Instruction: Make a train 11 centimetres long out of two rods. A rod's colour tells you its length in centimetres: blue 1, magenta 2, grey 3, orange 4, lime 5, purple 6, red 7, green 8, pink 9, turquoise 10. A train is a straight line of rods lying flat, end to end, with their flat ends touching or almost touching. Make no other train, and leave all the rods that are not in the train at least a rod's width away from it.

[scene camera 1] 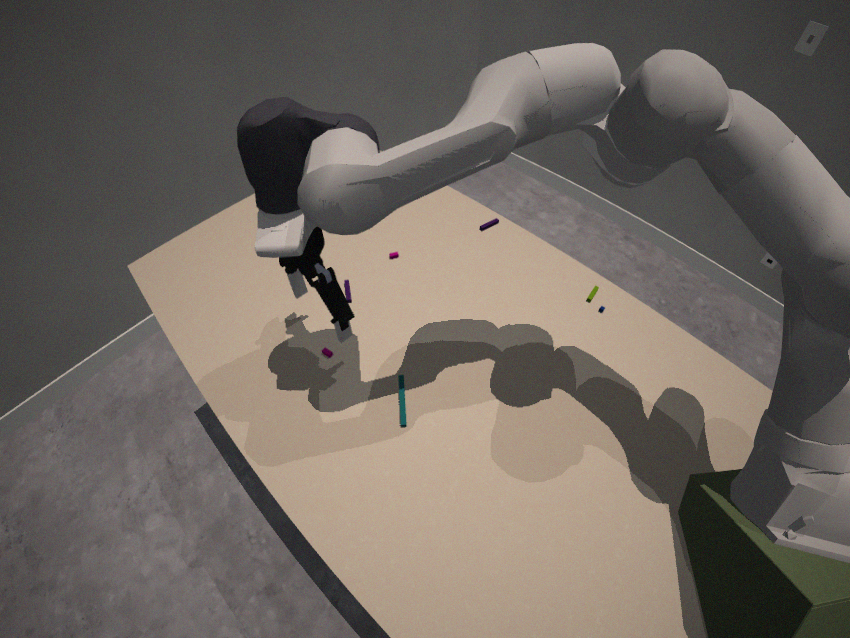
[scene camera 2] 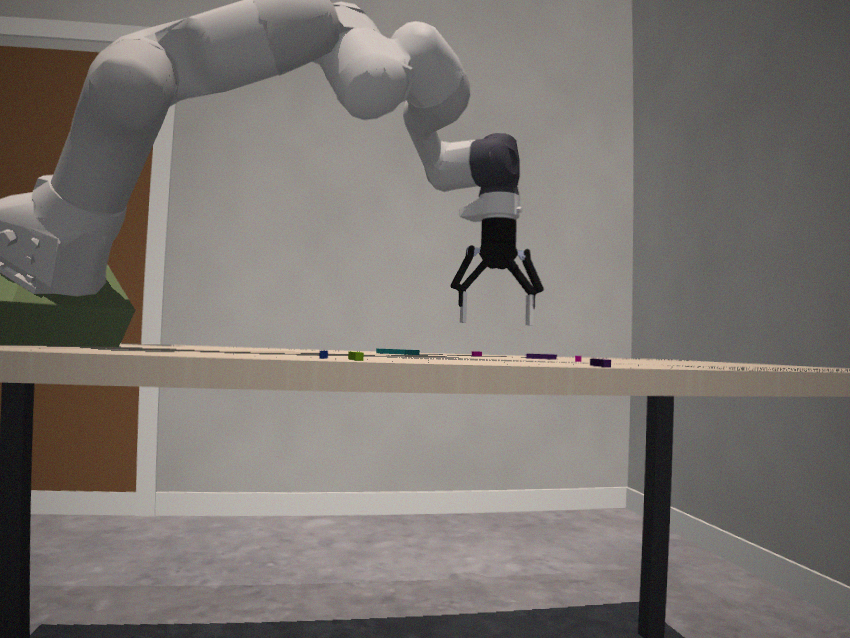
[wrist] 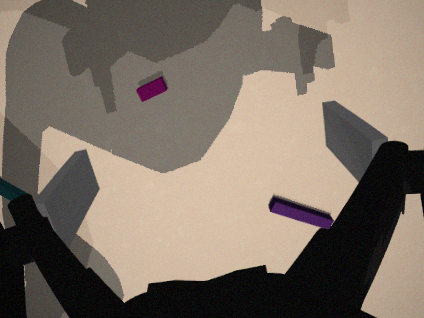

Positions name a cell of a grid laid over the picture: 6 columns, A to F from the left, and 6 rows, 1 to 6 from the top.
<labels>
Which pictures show my gripper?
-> Scene camera 1, scene camera 2 and the wrist view: all of them.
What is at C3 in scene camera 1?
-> My gripper.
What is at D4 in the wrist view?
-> A purple rod.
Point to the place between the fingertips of my gripper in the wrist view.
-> C3
</labels>
